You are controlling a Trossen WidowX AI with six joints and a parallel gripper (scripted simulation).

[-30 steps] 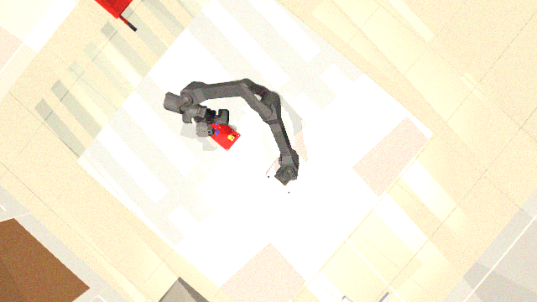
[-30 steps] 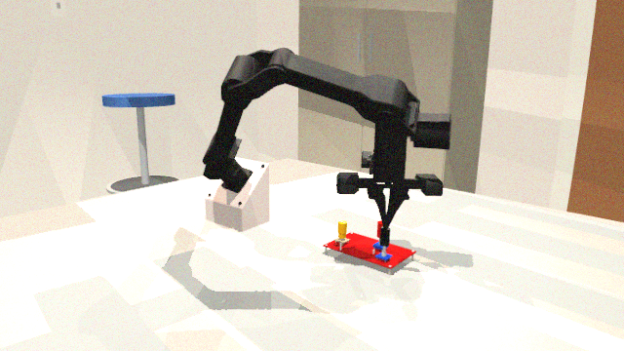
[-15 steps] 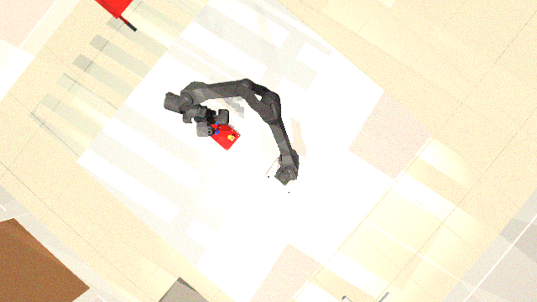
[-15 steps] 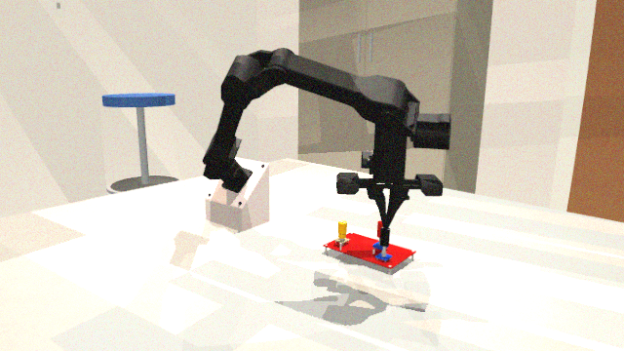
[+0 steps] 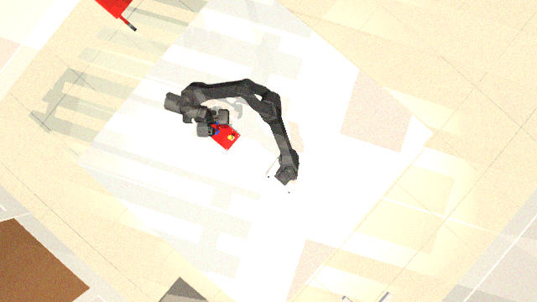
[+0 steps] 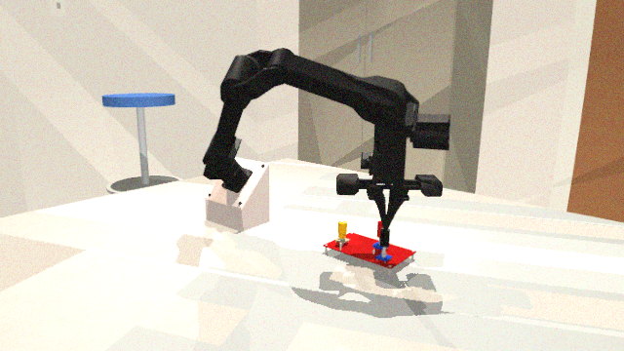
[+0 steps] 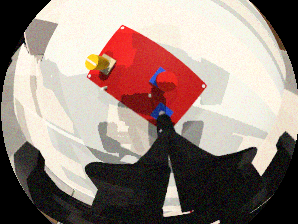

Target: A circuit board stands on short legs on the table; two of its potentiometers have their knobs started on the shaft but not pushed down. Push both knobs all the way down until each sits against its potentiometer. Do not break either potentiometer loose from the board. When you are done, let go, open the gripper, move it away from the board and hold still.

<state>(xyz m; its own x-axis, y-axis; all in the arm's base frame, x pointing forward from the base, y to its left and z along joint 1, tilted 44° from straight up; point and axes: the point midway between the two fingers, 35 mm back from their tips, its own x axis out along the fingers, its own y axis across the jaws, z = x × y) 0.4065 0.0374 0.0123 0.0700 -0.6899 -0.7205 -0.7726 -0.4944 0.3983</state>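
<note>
Now: gripper tip 10 mm above the black knob. Round my gripper tip: yellow knob (110 mm behind, 10 mm to the left, 30 mm below).
</note>
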